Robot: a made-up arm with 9 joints. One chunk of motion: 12 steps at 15 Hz.
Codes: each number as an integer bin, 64 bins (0 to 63) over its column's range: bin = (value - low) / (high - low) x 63, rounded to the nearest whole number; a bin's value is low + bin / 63 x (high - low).
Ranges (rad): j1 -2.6..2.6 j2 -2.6..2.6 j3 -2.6..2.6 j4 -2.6..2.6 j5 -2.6..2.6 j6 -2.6..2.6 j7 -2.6..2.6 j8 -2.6..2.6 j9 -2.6..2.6
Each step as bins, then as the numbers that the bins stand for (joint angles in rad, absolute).
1 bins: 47 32 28 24 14 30 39 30 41
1 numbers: 1.2794 0.0413 -0.2889 -0.6190 -1.4444 -0.1238 0.6190 -0.1238 0.7841
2 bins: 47 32 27 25 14 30 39 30 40
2 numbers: 1.2794 0.0413 -0.3714 -0.5365 -1.4444 -0.1238 0.6190 -0.1238 0.7016
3 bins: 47 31 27 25 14 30 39 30 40
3 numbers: 1.2794 -0.0413 -0.3714 -0.5365 -1.4444 -0.1238 0.6190 -0.1238 0.7016
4 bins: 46 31 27 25 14 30 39 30 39
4 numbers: 1.1968 -0.0413 -0.3714 -0.5365 -1.4444 -0.1238 0.6190 -0.1238 0.6190
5 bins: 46 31 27 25 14 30 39 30 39
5 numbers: 1.1968 -0.0413 -0.3714 -0.5365 -1.4444 -0.1238 0.6190 -0.1238 0.6190
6 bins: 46 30 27 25 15 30 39 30 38
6 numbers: 1.1968 -0.1238 -0.3714 -0.5365 -1.3619 -0.1238 0.6190 -0.1238 0.5365
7 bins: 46 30 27 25 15 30 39 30 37
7 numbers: 1.1968 -0.1238 -0.3714 -0.5365 -1.3619 -0.1238 0.6190 -0.1238 0.4540
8 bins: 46 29 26 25 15 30 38 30 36
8 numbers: 1.1968 -0.2063 -0.4540 -0.5365 -1.3619 -0.1238 0.5365 -0.1238 0.3714
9 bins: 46 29 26 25 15 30 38 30 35
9 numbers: 1.1968 -0.2063 -0.4540 -0.5365 -1.3619 -0.1238 0.5365 -0.1238 0.2889
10 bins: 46 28 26 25 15 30 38 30 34
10 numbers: 1.1968 -0.2889 -0.4540 -0.5365 -1.3619 -0.1238 0.5365 -0.1238 0.2063
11 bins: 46 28 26 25 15 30 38 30 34
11 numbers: 1.1968 -0.2889 -0.4540 -0.5365 -1.3619 -0.1238 0.5365 -0.1238 0.2063
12 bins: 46 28 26 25 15 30 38 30 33
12 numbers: 1.1968 -0.2889 -0.4540 -0.5365 -1.3619 -0.1238 0.5365 -0.1238 0.1238
